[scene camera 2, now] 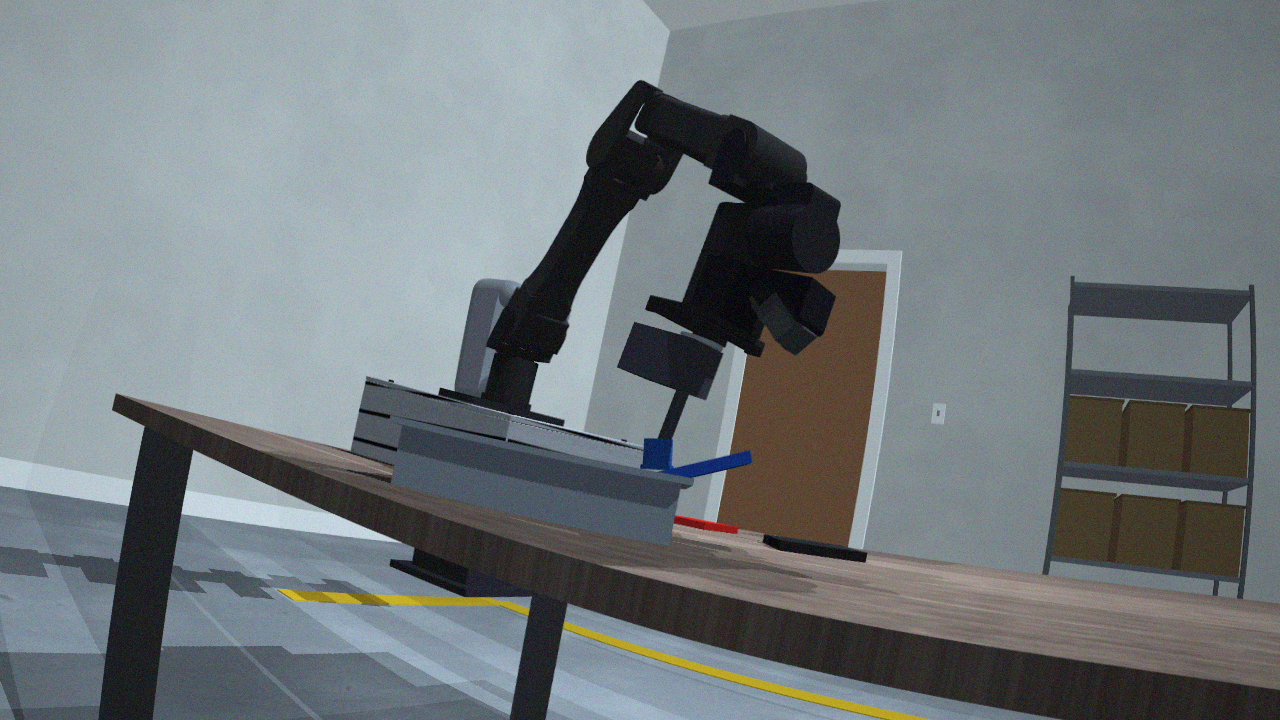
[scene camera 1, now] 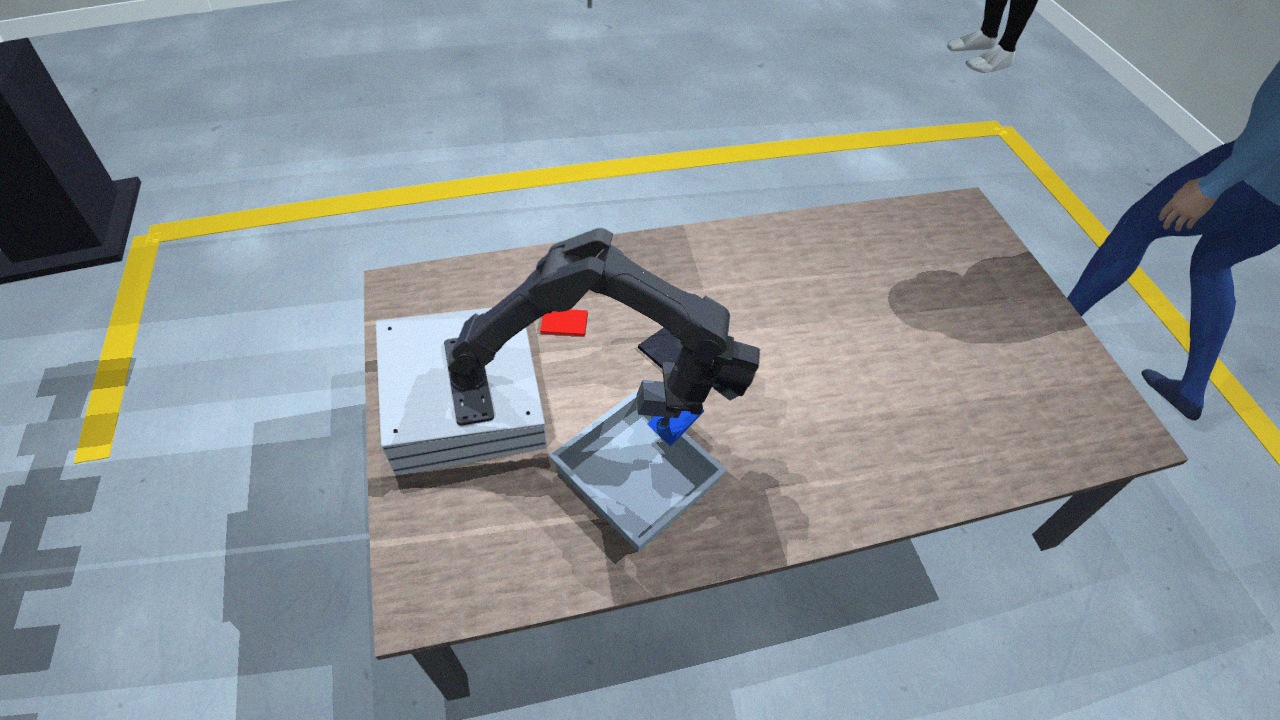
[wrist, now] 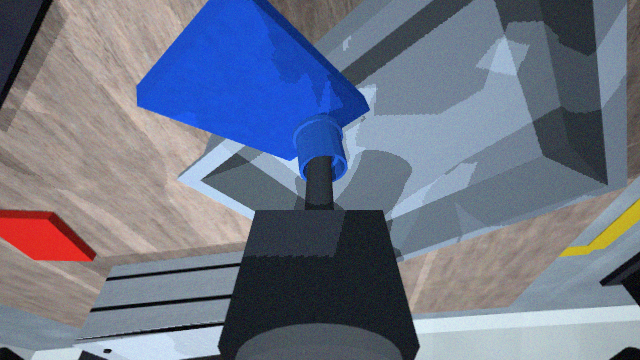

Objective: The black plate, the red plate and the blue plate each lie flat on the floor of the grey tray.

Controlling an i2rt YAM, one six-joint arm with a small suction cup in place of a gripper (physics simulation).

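Where they show: hand at its tool point: [scene camera 1: 660,431] [wrist: 319,136]; arm's base at its link origin: [scene camera 2: 503,411] [scene camera 1: 468,380].
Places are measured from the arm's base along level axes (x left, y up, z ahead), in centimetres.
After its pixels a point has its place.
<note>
The blue plate [scene camera 1: 682,425] {x -18.1, y -3.7, z 37.7 cm} [scene camera 2: 716,464] {x -17.9, y -3.4, z 39.9 cm} [wrist: 240,75] {x -15.4, y -2.5, z 39.3 cm} is tilted across the tray's wall on the black plate's side, its outer end raised over the table. The grey tray [scene camera 1: 594,510] {x -27.9, y -10.1, z 18.3 cm} [scene camera 2: 537,497] {x -32.8, y -8.7, z 33.5 cm} [wrist: 614,100] {x -33.9, y -5.3, z 32.0 cm} stands on the table. My suction cup [scene camera 1: 664,420] {x -17.4, y -5.0, z 33.7 cm} [scene camera 2: 657,454] [wrist: 321,147] is at the blue plate's inner end, at rim height, and counts as open; whether it still touches the plate is unclear. The red plate [scene camera 1: 563,322] {x 17.8, y -9.3, z 22.2 cm} [scene camera 2: 707,523] {x 14.0, y -9.4, z 26.1 cm} [wrist: 45,237] {x 16.9, y -9.3, z 23.1 cm} lies flat on the table near the base. The black plate [scene camera 1: 659,349] {x 5.1, y -9.3, z 40.6 cm} [scene camera 2: 814,548] {x -2.9, y -9.5, z 45.7 cm} [wrist: 17,40] {x -1.3, y -9.2, z 41.2 cm} lies on the table, partly hidden by the arm in scene camera 1.
The arm's white base block [scene camera 1: 411,385] {x 0.8, y 0.8, z -10.7 cm} stands on the table [scene camera 1: 895,402] {x -20.4, y -10.3, z 85.4 cm} left of the tray. A person in blue trousers [scene camera 1: 1212,304] is beyond the table's right end. A shelf unit [scene camera 2: 1252,429] stands by the back wall in scene camera 2.
</note>
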